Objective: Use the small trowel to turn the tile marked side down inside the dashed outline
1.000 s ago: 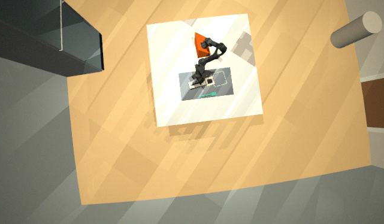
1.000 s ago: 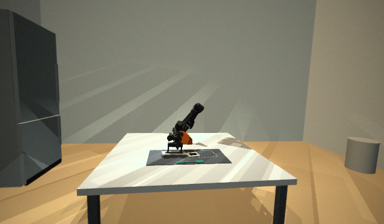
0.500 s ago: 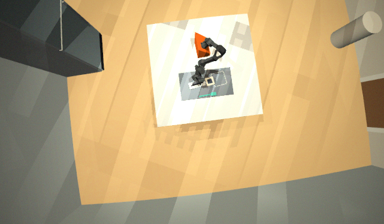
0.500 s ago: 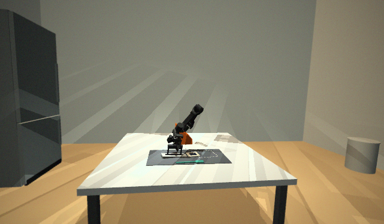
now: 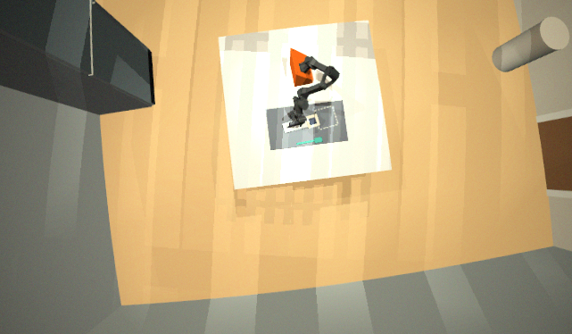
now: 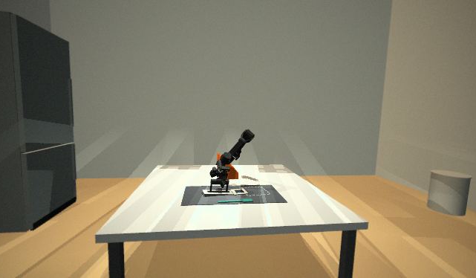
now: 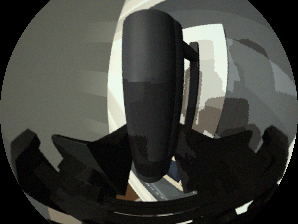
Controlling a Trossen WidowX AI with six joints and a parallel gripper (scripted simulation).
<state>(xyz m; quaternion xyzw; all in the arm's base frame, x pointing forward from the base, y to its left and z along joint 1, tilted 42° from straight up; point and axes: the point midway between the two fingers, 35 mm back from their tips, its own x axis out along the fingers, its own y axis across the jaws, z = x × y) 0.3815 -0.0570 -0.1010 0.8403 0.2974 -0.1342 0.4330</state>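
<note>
Right now the dark mat is 1 cm behind my gripper tip, 7 cm to the left of it and 8 cm below it. The rest, counted from my gripper tip: teal trowel (13 cm ahead, 7 cm to the left, 5 cm below); tile (3 cm behind, 12 cm to the left, 5 cm below).
</note>
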